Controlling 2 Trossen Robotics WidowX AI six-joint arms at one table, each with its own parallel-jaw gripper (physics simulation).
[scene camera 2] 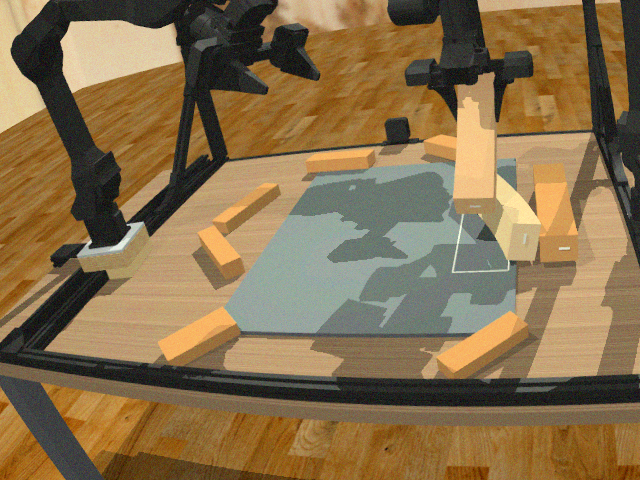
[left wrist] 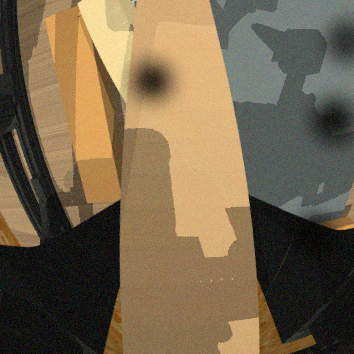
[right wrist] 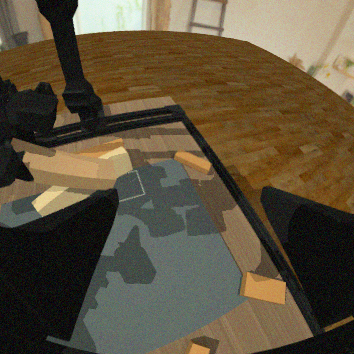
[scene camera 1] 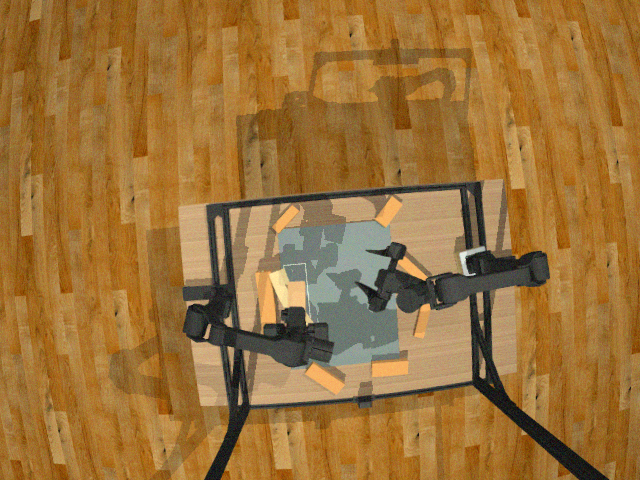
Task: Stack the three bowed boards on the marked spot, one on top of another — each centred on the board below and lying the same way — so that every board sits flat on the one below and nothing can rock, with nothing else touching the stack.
Labels:
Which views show my right gripper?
Scene camera 2, the right wrist view and scene camera 1 only.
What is my right gripper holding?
Nothing.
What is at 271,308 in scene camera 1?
An orange bowed board.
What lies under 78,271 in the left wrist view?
My left gripper.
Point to a pale bowed board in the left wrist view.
112,35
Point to an orange bowed board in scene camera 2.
At 558,241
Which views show my left gripper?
Scene camera 2, the left wrist view, the right wrist view and scene camera 1: all of them.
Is my right gripper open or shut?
Open.

